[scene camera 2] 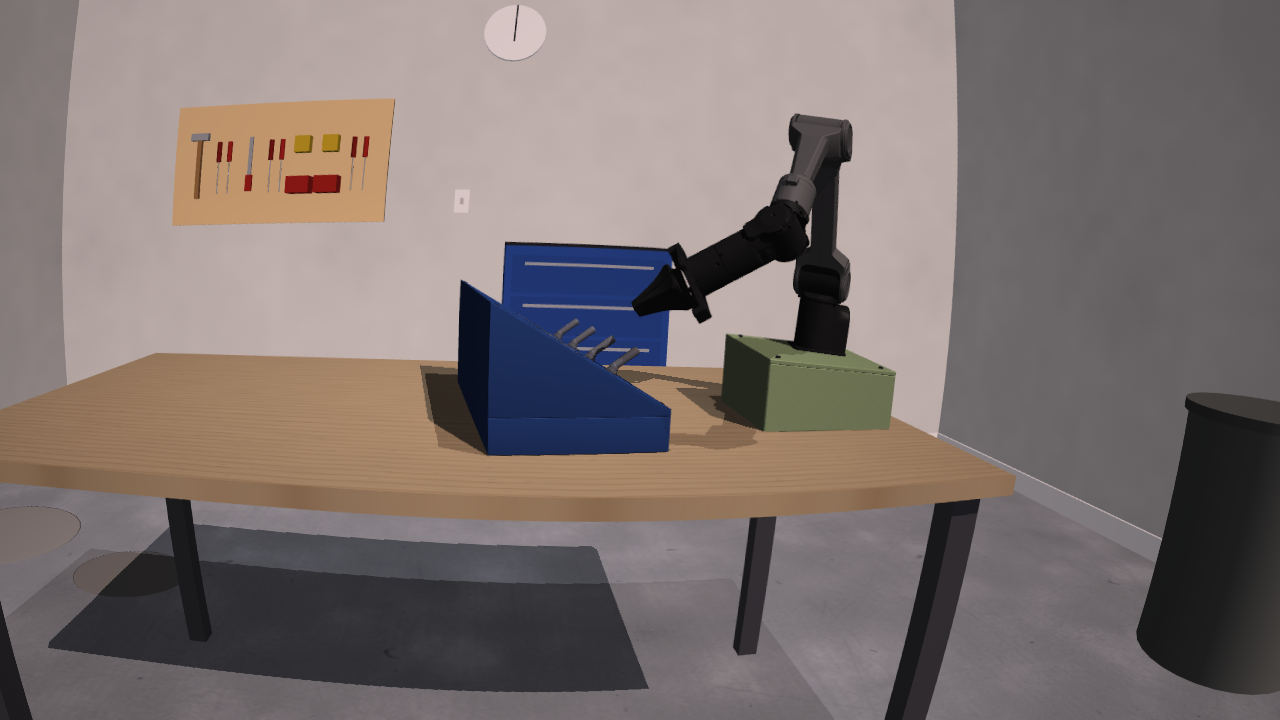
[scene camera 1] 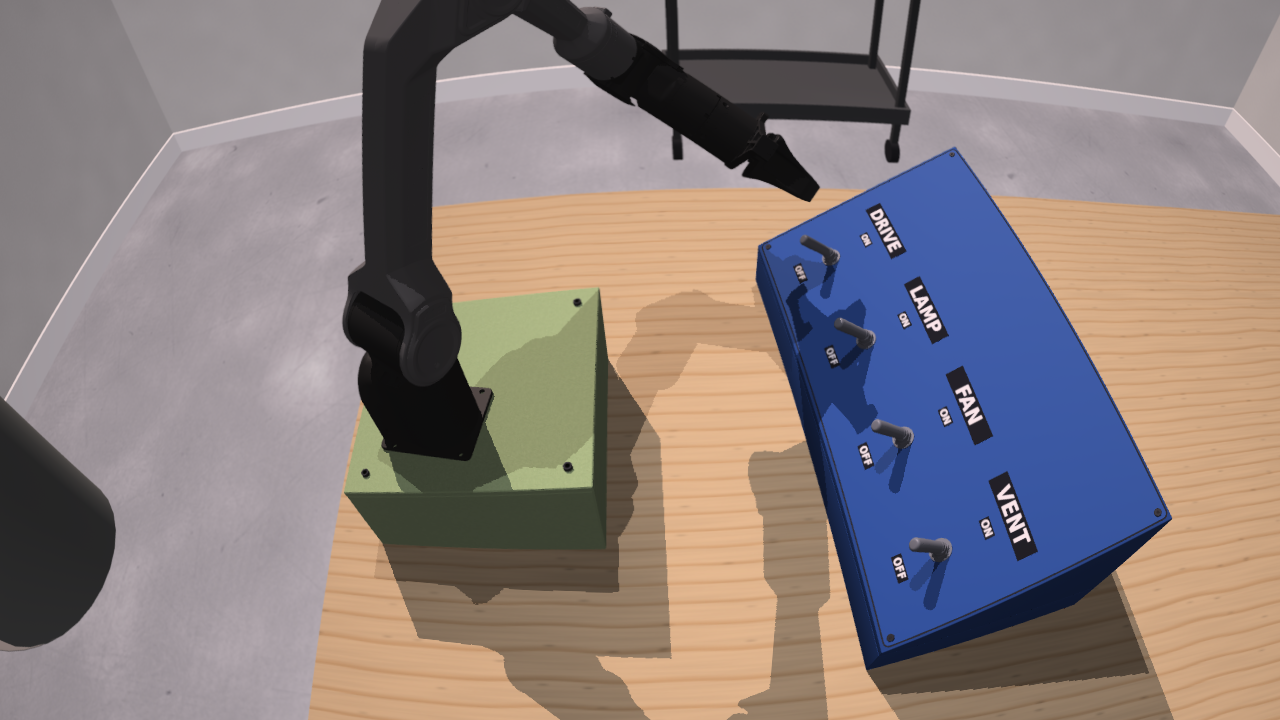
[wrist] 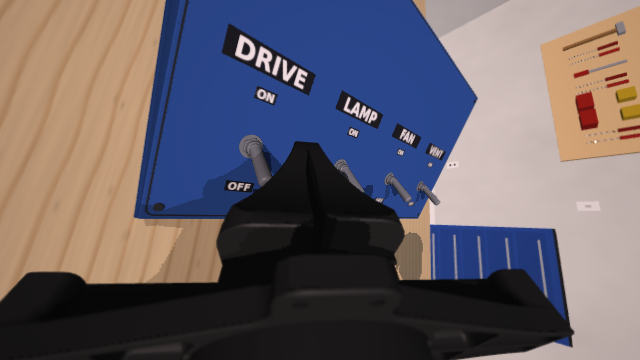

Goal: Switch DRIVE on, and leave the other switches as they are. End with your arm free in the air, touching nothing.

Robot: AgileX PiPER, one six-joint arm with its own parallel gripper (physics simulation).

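The blue sloped panel [scene camera 1: 1056, 358] [scene camera 2: 572, 385] [wrist: 390, 65] carries four grey toggle levers. The DRIVE lever [scene camera 1: 819, 248] [scene camera 2: 624, 360] [wrist: 259, 164] leans toward its OFF label. The LAMP lever [scene camera 1: 855, 332] [wrist: 351, 176], FAN lever [scene camera 1: 893, 433] [wrist: 399, 188] and VENT lever [scene camera 1: 931, 547] [wrist: 429, 193] also lean toward OFF. My gripper [scene camera 1: 812, 194] [scene camera 2: 636, 308] [wrist: 305, 157] is shut and empty. Its tips hang in the air above the DRIVE end, on the robot's side, apart from the levers. In the wrist view the fingers hide the DRIVE lever's tip.
The green base box [scene camera 1: 537, 402] [scene camera 2: 827, 398] under my arm stands across from the panel on the wooden table [scene camera 1: 698, 573] [scene camera 2: 268, 402]. A dark cart [scene camera 1: 787, 113] stands behind the table. A blue cabinet [scene camera 2: 586, 284] and a dark bin [scene camera 2: 1208, 537] stand beyond the table.
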